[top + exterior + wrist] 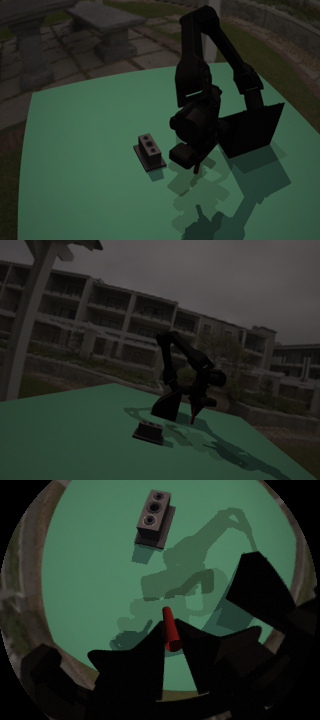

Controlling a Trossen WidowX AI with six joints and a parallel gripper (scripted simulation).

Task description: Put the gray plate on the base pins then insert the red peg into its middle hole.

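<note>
My gripper tip is now 17 cm to the left of the gray plate, 7 cm short of it and 7 cm above it. Also, from my gripper tip: red peg: right at my gripper tip.
</note>
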